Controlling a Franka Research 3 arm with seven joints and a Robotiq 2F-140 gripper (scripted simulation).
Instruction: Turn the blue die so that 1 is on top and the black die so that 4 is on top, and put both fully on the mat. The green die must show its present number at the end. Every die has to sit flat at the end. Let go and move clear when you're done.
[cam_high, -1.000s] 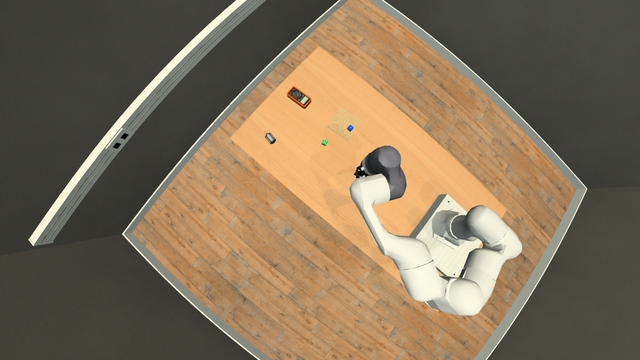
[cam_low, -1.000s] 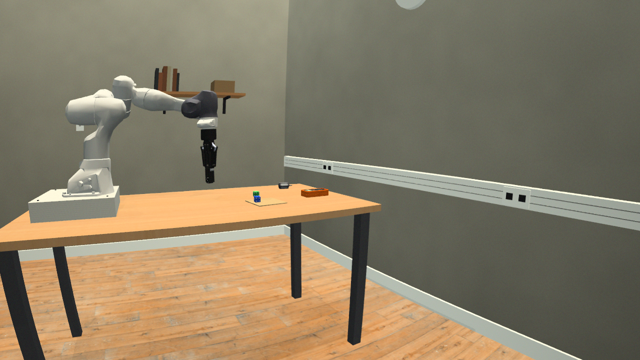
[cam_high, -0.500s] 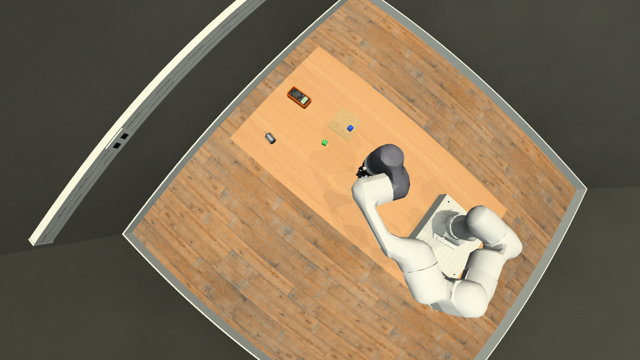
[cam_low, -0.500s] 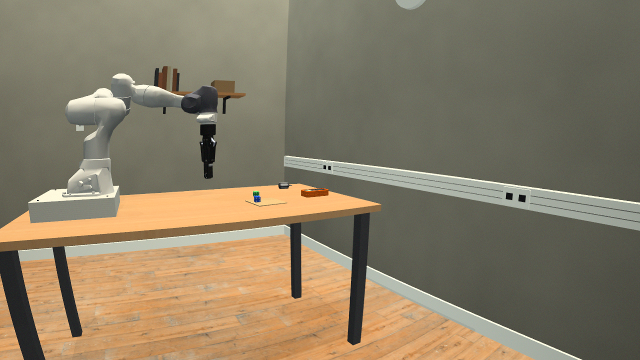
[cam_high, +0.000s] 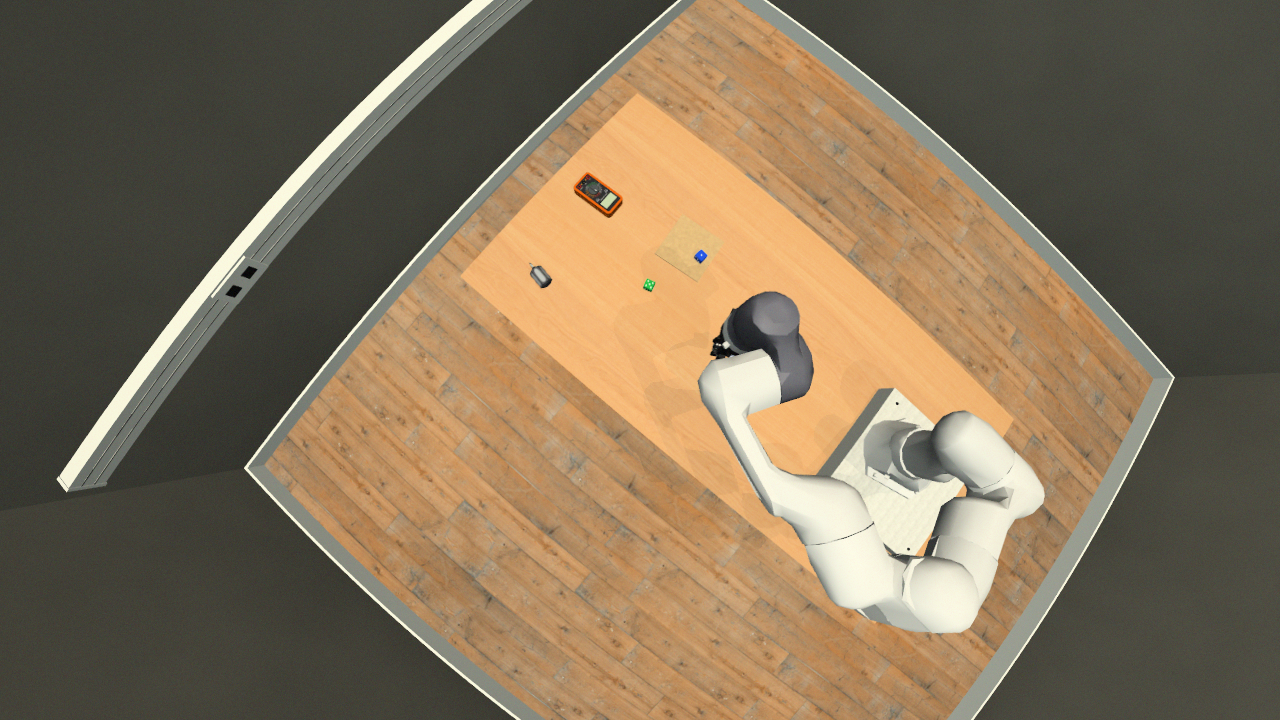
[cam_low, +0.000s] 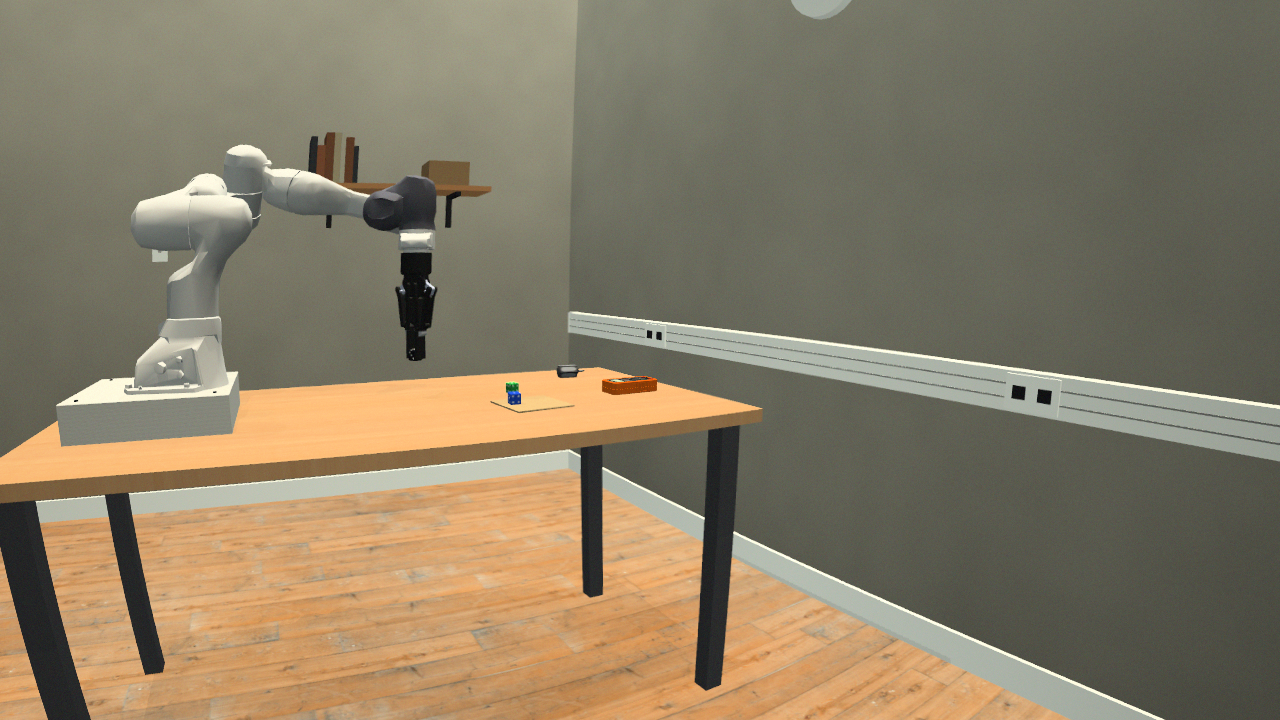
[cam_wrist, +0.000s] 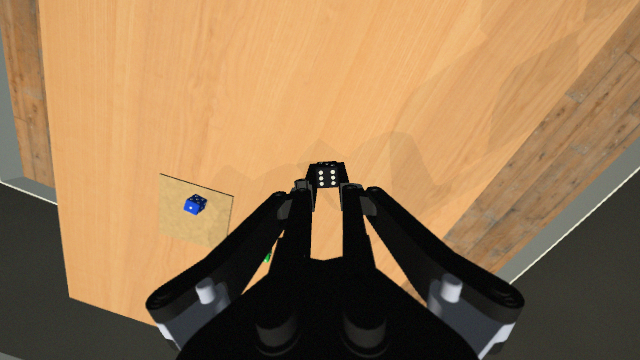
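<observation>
Now: the black die 20 mm below my hand. From my hand the other things lie so: tan mat (220 mm ahead, 190 mm to the right, 120 mm below); then blue die (180 mm ahead, 190 mm to the right, 110 mm below); then green die (240 mm ahead, 30 mm to the right, 110 mm below).
</observation>
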